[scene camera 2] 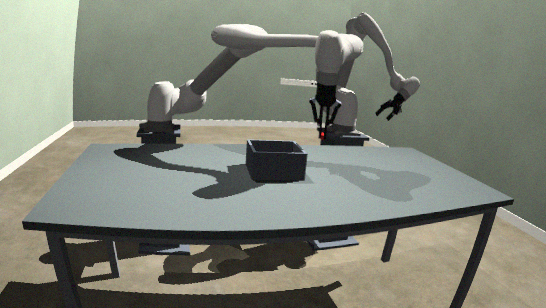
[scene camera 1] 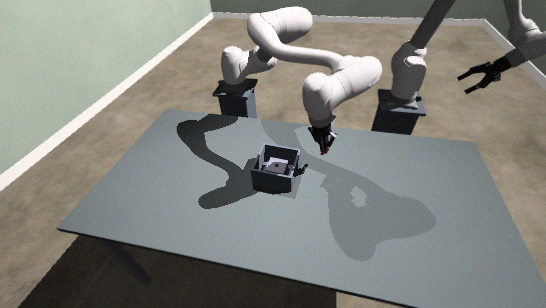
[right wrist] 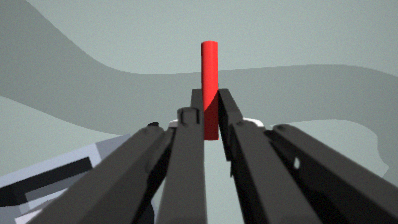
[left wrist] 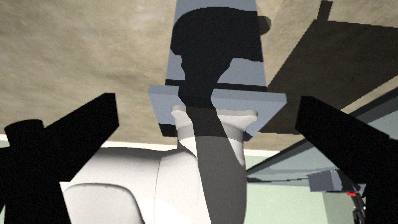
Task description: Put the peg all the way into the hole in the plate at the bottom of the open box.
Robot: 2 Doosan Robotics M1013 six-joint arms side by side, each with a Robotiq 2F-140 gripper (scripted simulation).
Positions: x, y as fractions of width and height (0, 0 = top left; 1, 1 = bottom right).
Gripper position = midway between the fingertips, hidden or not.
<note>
In view: my left gripper (left wrist: 0.52, 0.50), my right gripper (scene camera 2: 0.59, 0.45), a red peg (right wrist: 0.53, 0.22) and a dark box (scene camera 2: 0.49, 0.52).
The dark box shows as well in scene camera 1 (scene camera 1: 0.48, 0.57) and in the left wrist view (left wrist: 0.82, 0.81). My right gripper shows as well in the right wrist view (right wrist: 0.53, 0.47).
</note>
